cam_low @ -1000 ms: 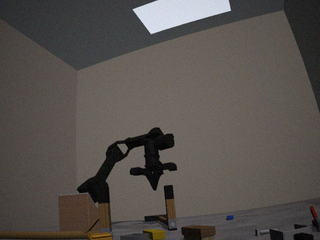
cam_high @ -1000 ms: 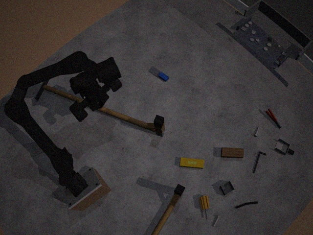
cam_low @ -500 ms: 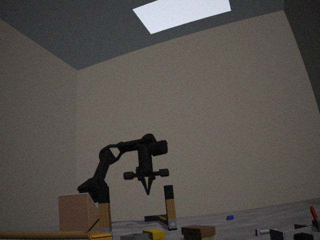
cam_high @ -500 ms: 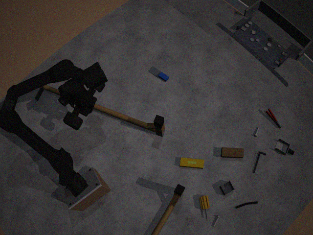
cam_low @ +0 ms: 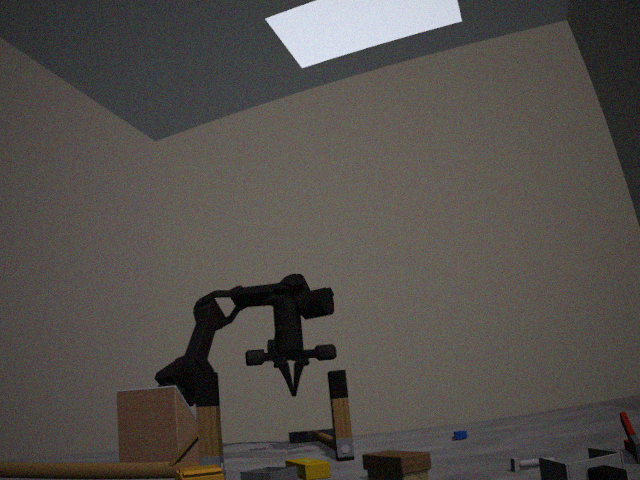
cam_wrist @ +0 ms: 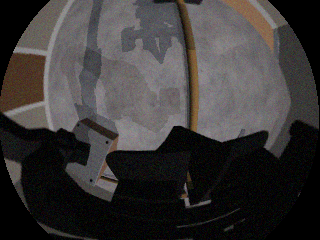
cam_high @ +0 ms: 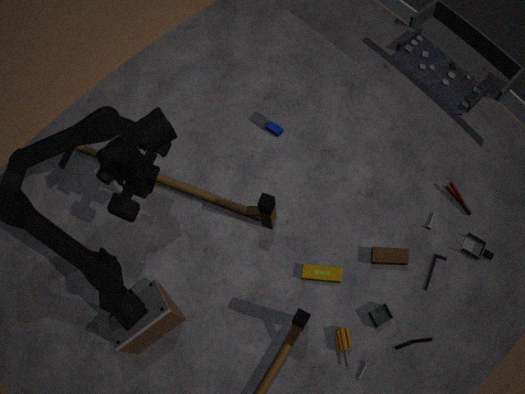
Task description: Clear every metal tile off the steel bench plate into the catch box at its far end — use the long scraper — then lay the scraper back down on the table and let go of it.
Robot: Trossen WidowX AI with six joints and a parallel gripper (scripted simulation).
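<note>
My gripper tip is now 50 mm short of the long scraper, 50 mm to the right of it and 50 mm above it. From my gripper tip the other things lie so: grey box 140 mm ahead, 540 mm to the right, 110 mm below; then yellow-handled tool 40 mm ahead, 520 mm to the right, 100 mm below; then yellow block 120 mm ahead, 380 mm to the right, 100 mm below.
</note>
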